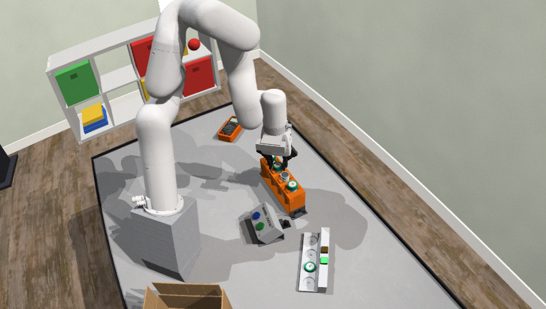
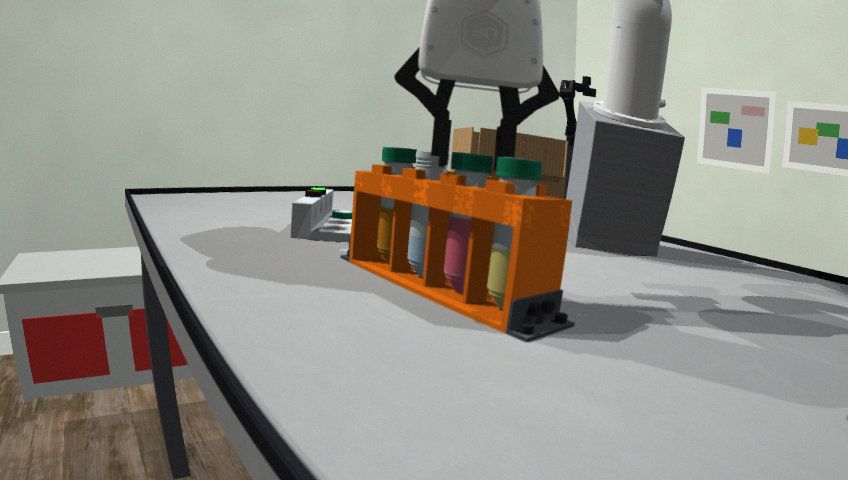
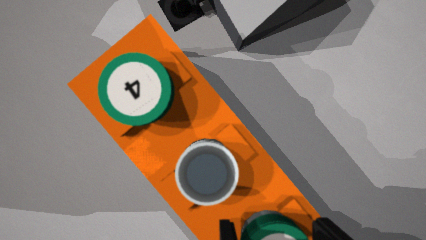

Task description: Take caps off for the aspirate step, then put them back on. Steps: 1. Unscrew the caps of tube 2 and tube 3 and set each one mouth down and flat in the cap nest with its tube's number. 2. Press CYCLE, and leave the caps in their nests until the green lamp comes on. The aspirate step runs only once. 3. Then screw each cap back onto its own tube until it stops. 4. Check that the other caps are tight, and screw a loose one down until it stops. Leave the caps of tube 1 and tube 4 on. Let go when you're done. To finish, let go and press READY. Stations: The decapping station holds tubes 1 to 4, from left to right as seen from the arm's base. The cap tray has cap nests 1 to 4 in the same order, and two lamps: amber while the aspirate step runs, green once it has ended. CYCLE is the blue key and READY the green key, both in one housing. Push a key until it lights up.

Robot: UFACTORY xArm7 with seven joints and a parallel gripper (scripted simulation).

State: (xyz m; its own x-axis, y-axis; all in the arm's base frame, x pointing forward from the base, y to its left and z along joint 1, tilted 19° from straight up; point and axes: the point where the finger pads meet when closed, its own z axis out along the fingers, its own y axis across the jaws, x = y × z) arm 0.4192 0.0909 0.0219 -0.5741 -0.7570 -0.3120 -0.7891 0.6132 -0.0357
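My gripper is now 10 mm above the cap 2. Also, from my hand: cap 4: 10 mm ahead, 100 mm to the right, 10 mm below; then tube 3 threaded neck: 50 mm to the right, 10 mm below; then cap 1: 50 mm to the left, 10 mm below.
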